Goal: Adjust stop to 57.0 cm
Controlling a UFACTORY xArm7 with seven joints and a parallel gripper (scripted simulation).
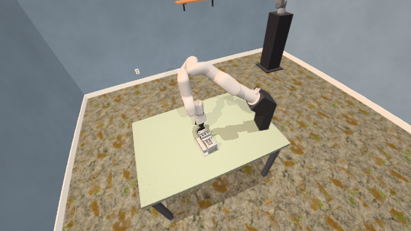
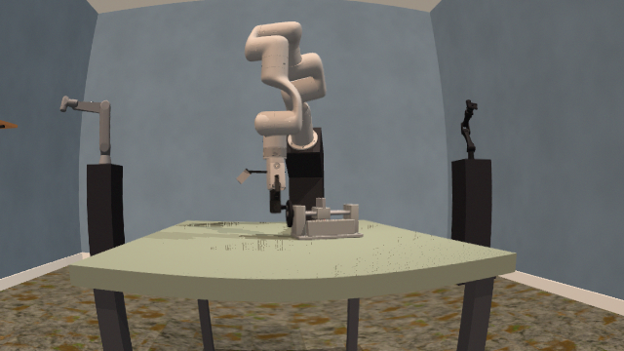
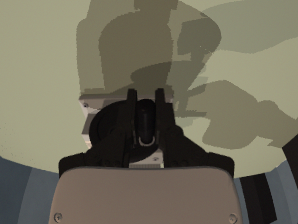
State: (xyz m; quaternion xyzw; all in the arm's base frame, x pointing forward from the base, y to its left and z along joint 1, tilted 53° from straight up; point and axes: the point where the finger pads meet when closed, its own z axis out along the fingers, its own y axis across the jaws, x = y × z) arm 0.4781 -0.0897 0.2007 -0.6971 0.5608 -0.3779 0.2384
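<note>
Right now my hand is 1 cm short of the grey stop block, 14 cm to the right of it and 1 cm above it. From my hand the other things lie so: black handwheel (2 cm to the left, 1 cm below).
</note>
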